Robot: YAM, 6 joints.
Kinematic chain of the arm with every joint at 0, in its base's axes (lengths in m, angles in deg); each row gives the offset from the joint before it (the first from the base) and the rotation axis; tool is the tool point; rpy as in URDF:
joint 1: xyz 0 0 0.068 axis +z
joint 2: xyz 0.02 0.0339 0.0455 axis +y
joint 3: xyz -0.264 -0.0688 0 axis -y
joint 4: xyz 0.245 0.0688 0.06 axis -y
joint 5: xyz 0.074 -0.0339 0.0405 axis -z
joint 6: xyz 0.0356 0 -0.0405 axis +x
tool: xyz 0 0 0 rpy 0 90 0
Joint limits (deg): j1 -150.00..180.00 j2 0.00..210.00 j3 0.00..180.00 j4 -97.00..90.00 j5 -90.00..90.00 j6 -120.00..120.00
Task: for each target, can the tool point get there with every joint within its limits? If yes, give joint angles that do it. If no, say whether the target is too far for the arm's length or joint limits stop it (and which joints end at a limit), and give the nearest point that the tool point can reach.
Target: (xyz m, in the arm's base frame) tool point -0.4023 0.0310 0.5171
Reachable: yes | joints -9.02 27.89 133.57 31.31 65.66 20.18
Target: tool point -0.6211 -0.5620 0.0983
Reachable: no: too far | nearest point -0.4788 -0.4333 0.1019 | short by 0.192 m
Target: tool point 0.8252 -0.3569 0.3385
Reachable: no: too far | nearest point 0.5748 -0.2486 0.2687 | short by 0.282 m
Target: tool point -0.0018 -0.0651 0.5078
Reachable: yes | joints -59.89 40.93 79.54 -23.68 74.17 -18.04
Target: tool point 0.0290 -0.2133 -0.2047
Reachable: yes | joints -90.01 181.76 78.95 -39.45 -54.63 -40.82
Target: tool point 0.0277 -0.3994 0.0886
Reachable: yes | joints -88.51 119.43 59.11 17.32 -29.08 -24.86
